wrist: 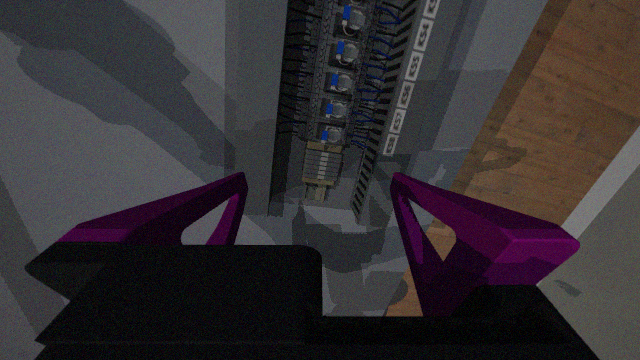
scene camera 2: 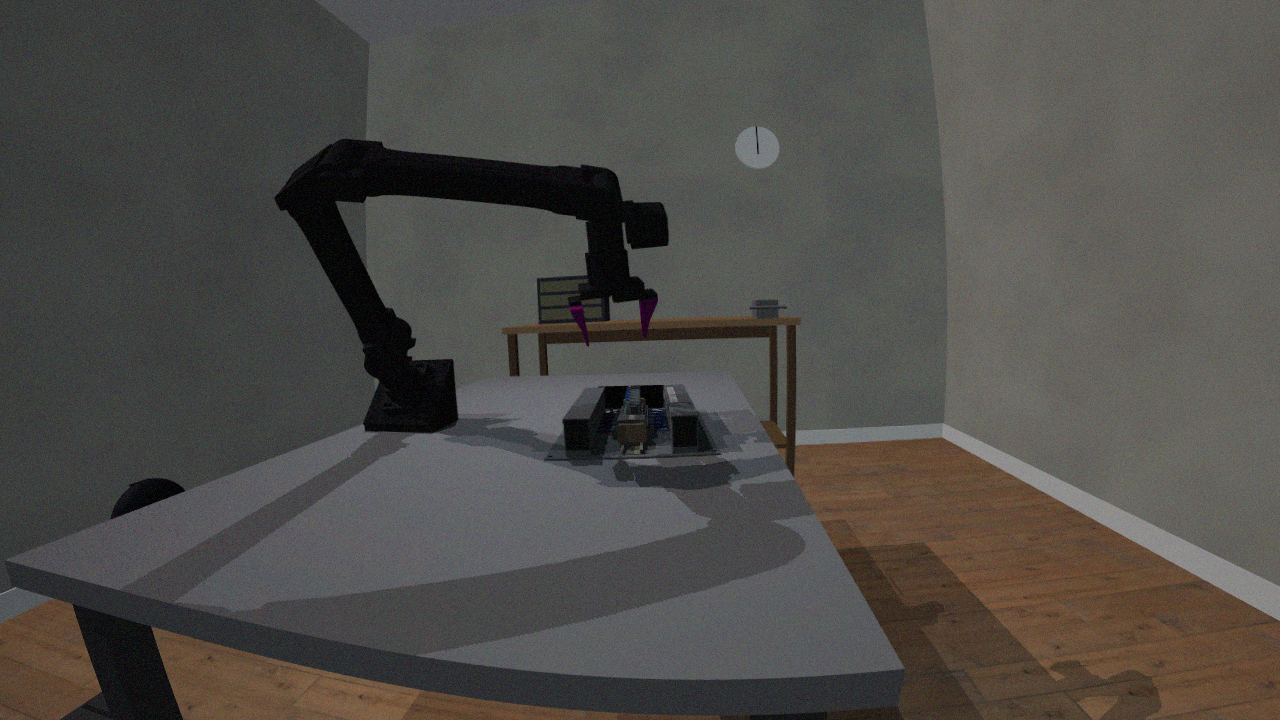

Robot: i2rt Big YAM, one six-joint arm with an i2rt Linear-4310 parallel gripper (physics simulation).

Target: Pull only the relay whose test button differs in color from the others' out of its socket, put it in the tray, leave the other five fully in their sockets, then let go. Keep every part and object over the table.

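Pixels of known places: gripper, fingertip midpoint: [wrist: 319,180] [scene camera 2: 616,341]; arm's base at its link origin: [scene camera 2: 407,389].
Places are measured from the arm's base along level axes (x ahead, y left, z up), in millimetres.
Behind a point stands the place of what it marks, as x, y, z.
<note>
In the wrist view, a row of relays with blue test buttons runs up the picture. Five blue-button relays [wrist: 353,19] {485, 4, -12} [wrist: 349,52] {488, -23, -12} [wrist: 341,81] {487, -49, -12} [wrist: 337,109] {490, -76, -12} [wrist: 332,135] {491, -104, -12} sit in their sockets between two grey ducts. A further relay is cut off by the top edge, so its button colour does not show. In the scene view, the relay row [scene camera 2: 632,411] {491, -116, -30} is small and seen end-on. My gripper [scene camera 2: 616,340] {469, -121, 92} [wrist: 319,180] {469, -121, 92} is open and empty, high above the panel, with its fingertips near the terminal-block end of the row. The tray does not show in either view.
The left duct [scene camera 2: 581,420] {421, -223, -20} [wrist: 252,100] {401, -87, -17} and right duct [scene camera 2: 684,431] {577, -216, -42} [wrist: 425,107] {589, -53, -17} stand as walls beside the row; blue wires reach the right one. Beige terminal blocks [wrist: 322,165] {492, -146, -33} end the row. The table [scene camera 2: 429,528] {291, -490, -80} has its edge to the right of the panel. A wooden bench [scene camera 2: 662,324] stands behind.
</note>
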